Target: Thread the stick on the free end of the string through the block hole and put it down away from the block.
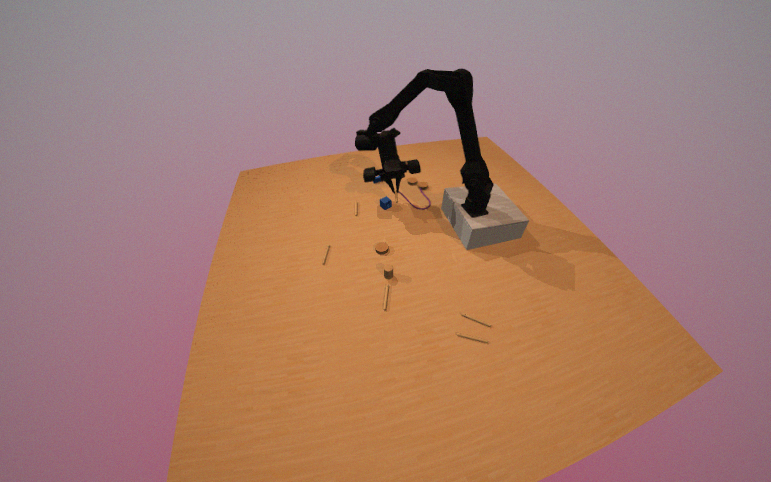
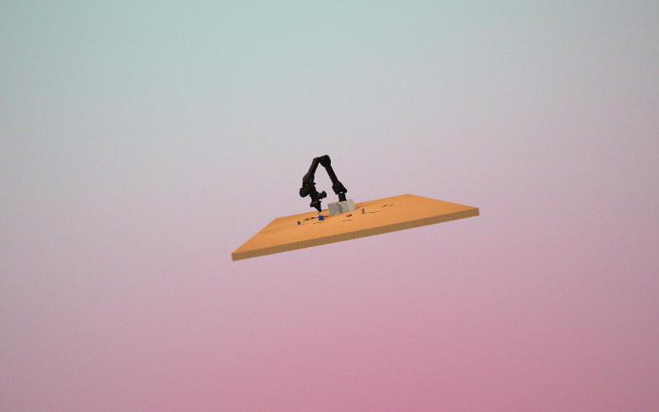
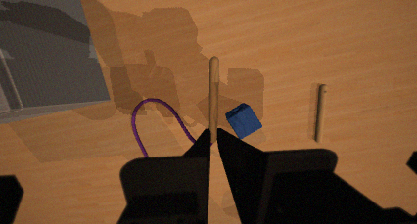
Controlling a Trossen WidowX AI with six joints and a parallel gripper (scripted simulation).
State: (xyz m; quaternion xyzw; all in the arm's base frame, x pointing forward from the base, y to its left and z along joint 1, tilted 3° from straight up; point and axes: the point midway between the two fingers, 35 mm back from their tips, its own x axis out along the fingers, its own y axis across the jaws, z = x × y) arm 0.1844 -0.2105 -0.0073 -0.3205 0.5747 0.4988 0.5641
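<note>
My gripper tip is now 4 cm short of the blue block, 1 cm to the left of it and 4 cm above it. Round my gripper tip: small wooden cylinder 13 cm ahead, 28 cm to the left, 4 cm below; then thin stick 1 cm to the left.
</note>
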